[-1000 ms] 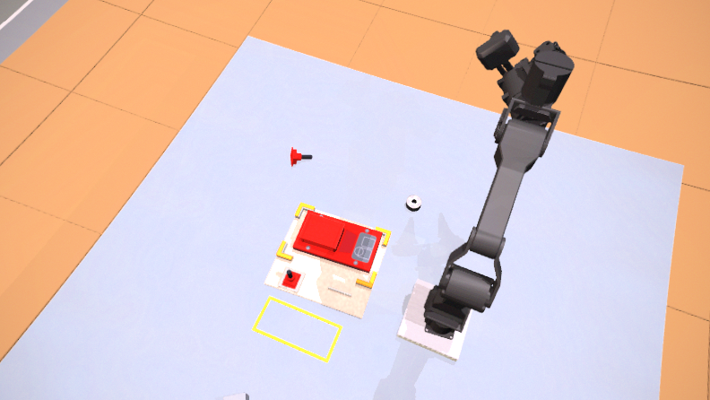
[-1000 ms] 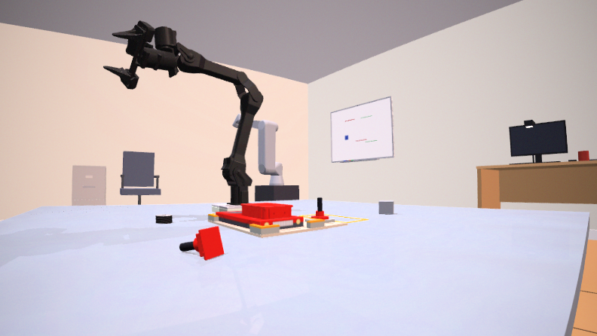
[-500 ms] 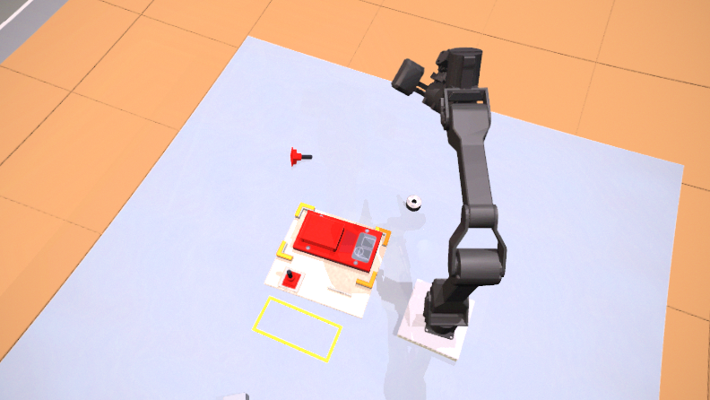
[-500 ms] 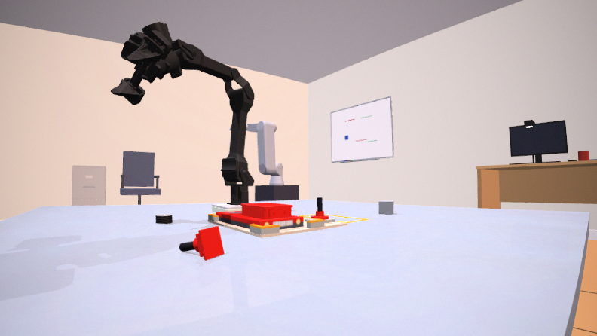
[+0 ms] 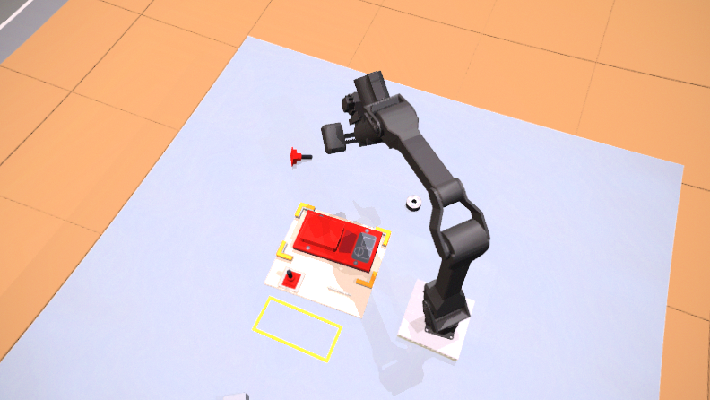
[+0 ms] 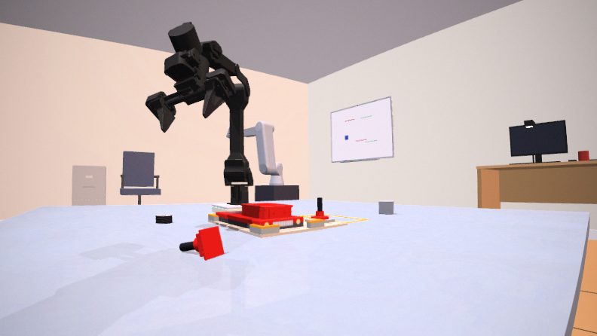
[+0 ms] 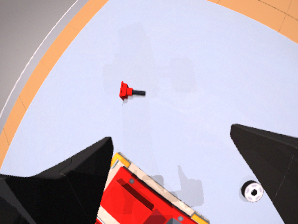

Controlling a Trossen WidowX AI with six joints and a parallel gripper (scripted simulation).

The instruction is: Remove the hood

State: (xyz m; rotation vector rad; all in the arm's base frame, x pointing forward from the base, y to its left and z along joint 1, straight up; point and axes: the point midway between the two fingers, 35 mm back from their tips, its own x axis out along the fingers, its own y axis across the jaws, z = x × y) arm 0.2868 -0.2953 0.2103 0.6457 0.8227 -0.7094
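My gripper tip is now 21 cm to the right of the pale base plate and 19 cm above it. From my gripper tip the other things lie so: small wheel 18 cm behind, 2 cm to the left, 20 cm below.
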